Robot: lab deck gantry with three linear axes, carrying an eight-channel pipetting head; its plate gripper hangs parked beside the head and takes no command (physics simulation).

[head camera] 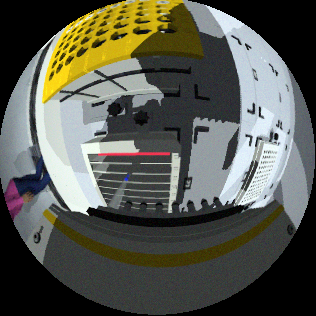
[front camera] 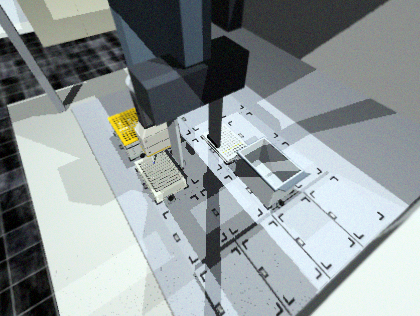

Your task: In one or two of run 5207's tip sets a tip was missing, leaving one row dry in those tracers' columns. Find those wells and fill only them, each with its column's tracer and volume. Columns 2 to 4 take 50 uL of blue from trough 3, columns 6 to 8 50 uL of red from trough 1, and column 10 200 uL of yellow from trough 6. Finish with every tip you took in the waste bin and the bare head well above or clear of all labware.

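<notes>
The pipetting head [front camera: 155,140] is over the cream trough rack [front camera: 172,191] [head camera: 110,148]. A tip [front camera: 154,160] [head camera: 119,192] on its leftmost channel in the head view shows blue at its lower end, among the troughs; its exact height is unclear. The other nozzles in the head view look bare. Red liquid [head camera: 135,154] lies in the trough at the rack's far end. The parked plate gripper [front camera: 198,156] hangs open and empty, its two paddles apart. The white well plate [front camera: 231,142] [head camera: 265,162] is partly behind a paddle; some wells look yellow in the front view.
The yellow tip rack [front camera: 124,126] [head camera: 90,57] stands behind the trough rack. The open grey waste bin [front camera: 295,183] stands beside the well plate, its walls raised. A person [head camera: 22,192] shows at the left edge of the head view. Dark shadows cross the deck.
</notes>
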